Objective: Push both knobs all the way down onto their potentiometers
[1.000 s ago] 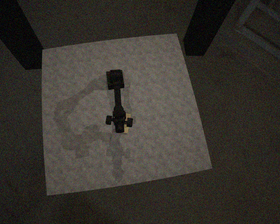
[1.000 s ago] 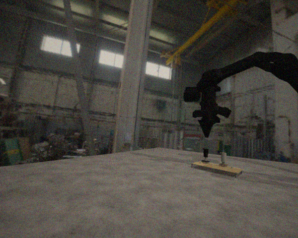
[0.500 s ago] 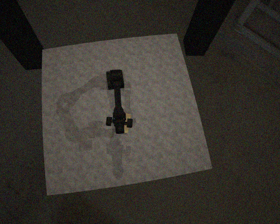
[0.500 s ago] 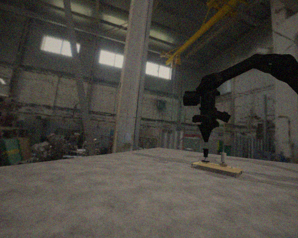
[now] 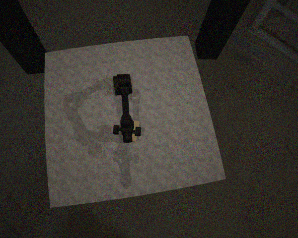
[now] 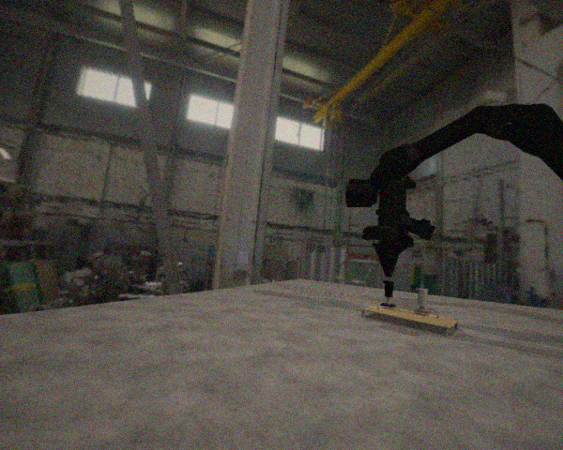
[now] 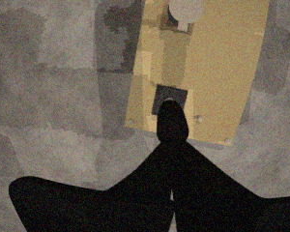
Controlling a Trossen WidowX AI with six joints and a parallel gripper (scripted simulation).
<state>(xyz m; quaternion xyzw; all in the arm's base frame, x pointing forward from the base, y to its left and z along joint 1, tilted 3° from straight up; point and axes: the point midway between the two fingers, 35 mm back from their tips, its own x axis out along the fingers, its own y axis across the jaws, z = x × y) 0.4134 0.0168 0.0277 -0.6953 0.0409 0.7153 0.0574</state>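
Now: gripper tip 20 mm above the dark knob. From my gripper tip the other things lie so: white knob 70 mm behind, 10 mm to the left, 30 mm below.
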